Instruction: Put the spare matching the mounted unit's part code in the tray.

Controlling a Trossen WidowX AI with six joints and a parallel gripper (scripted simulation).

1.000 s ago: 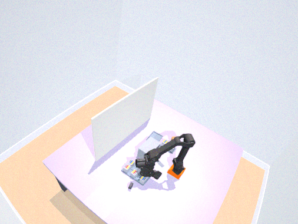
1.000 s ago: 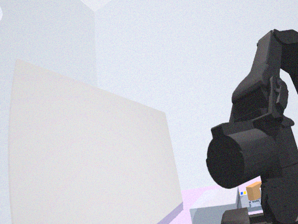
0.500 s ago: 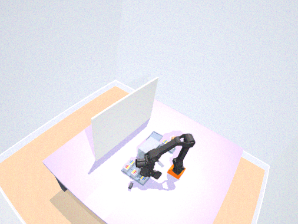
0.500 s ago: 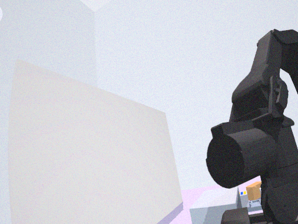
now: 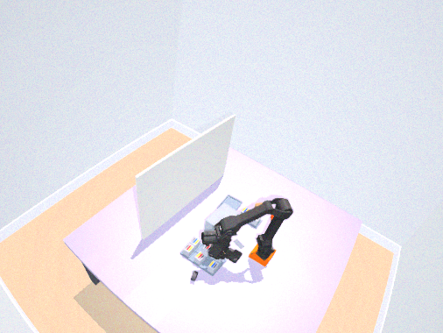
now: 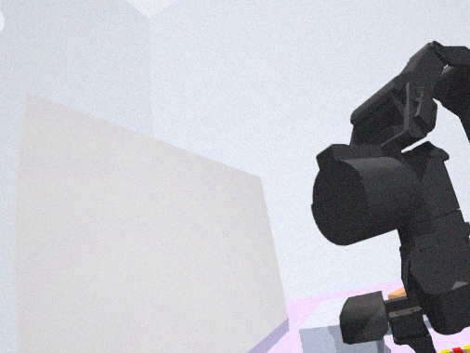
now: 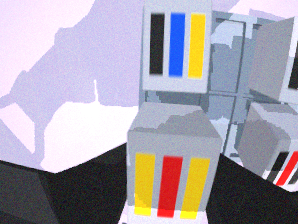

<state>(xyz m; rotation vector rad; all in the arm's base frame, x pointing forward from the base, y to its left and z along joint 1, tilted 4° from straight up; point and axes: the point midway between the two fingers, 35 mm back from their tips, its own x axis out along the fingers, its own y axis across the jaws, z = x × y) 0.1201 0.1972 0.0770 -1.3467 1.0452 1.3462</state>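
The grey mounted unit is 16 cm ahead of my gripper tip and 15 cm to the right of it. Round my gripper tip: grey spare block 2 cm above; then holder 9 cm ahead, 33 cm to the right, 5 cm below; then tan block 10 cm ahead, 43 cm to the right, 3 cm below.
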